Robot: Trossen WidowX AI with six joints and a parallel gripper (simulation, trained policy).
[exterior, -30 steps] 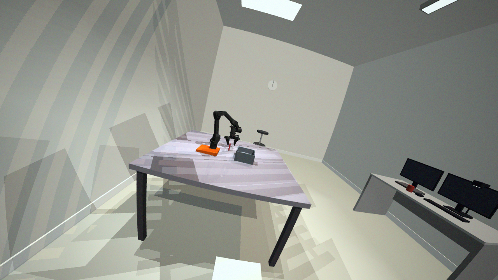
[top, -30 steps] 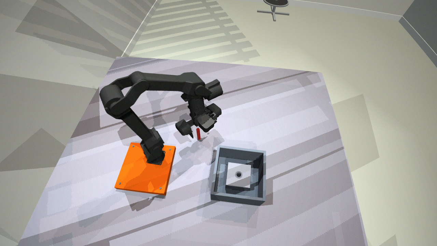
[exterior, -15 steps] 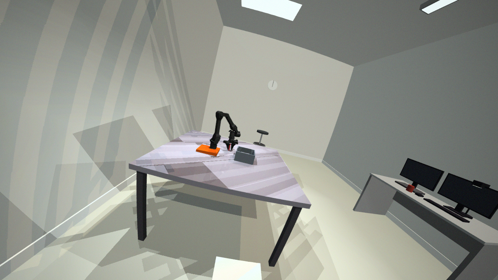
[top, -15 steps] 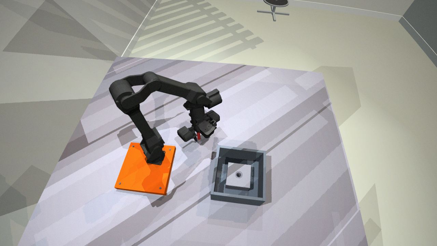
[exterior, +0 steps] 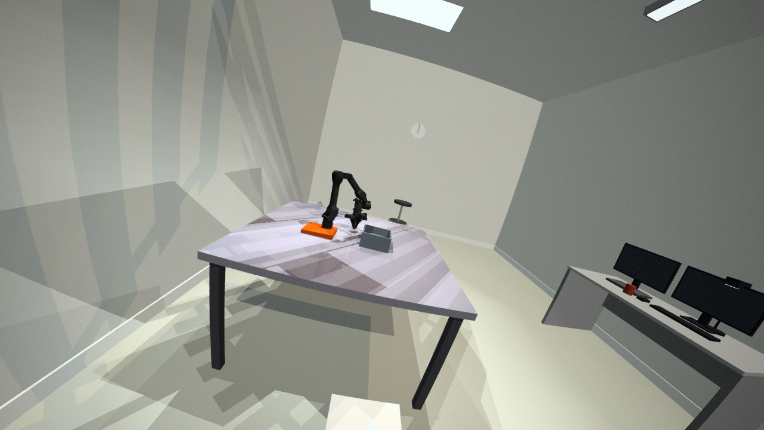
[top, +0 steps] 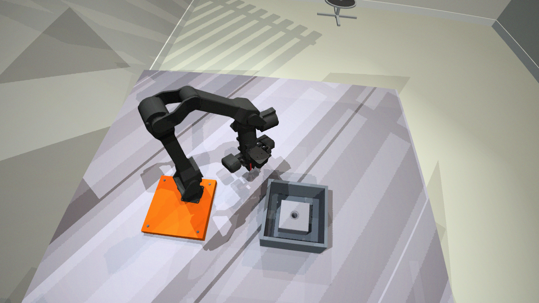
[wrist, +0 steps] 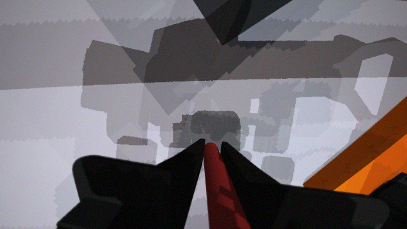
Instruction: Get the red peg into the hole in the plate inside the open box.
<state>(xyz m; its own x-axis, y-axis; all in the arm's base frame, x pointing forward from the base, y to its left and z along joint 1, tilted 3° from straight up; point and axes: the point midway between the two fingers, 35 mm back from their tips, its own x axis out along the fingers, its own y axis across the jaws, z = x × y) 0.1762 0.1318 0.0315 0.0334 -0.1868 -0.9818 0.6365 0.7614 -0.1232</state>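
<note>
Right now my gripper tip is 17 cm short of the plate, 15 cm to the left of it and 2 cm below it. The rest, counted from my gripper tip: red peg: 3 cm above, 1 cm to the left; then grey box: 17 cm ahead, 15 cm to the right.
</note>
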